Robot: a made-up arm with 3 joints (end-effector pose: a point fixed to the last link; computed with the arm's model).
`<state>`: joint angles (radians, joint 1 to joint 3).
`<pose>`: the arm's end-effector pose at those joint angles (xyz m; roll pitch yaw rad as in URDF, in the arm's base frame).
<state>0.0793 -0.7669 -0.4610</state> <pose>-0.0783 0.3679 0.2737 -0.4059 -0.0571 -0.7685</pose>
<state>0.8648 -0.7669 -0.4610</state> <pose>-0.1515 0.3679 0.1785 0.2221 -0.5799 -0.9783</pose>
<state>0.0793 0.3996 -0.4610</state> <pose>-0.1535 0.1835 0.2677 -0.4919 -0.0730 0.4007</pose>
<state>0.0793 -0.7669 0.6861</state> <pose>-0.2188 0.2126 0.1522 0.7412 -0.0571 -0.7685</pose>
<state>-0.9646 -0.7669 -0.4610</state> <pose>0.0781 0.3679 0.2738 -1.2469 0.6332 -1.0368</pose>
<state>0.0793 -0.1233 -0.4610</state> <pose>-0.1473 0.2768 0.2682 -0.4512 -0.0787 -0.1237</pose>
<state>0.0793 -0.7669 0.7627</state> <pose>-0.2231 0.2069 0.1367 0.8178 -0.0571 -0.7685</pose>
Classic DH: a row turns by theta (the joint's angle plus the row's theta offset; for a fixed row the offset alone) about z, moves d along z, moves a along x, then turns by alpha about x. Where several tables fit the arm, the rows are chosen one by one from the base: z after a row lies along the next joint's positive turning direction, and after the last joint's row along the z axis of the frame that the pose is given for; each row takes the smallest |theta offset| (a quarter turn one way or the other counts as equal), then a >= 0, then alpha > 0; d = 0 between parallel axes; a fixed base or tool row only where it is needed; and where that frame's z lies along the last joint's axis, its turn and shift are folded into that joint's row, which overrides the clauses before.
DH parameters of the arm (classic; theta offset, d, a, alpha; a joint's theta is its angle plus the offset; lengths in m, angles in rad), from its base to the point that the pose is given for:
base (fixed): 0 0.1378 0 1.5708
joint 1: 0 -0.2185 0.0347 -1.5708
joint 2: 1.5708 -0.0802 0.0141 1.5708
joint 3: 0 -0.1771 -0.0784 -1.5708
tool (fixed): -1.5708 0.2088 0 0

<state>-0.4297 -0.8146 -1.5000</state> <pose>0.0698 0.4961 0.1199 -1.8218 0.2899 -0.8620</pose>
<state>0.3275 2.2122 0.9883</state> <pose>0.2974 0.1983 0.2063 0.7225 0.1937 2.1862</pose>
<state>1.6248 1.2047 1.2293</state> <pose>0.0750 -0.0216 0.3085 -0.3993 -0.3655 1.5915</pose>
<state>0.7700 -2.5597 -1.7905</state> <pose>0.2581 0.1195 0.3195 -1.3008 0.6207 -2.3998</pose>
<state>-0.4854 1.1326 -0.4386</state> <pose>0.0051 0.0716 0.2958 0.0070 0.1993 1.1779</pose>
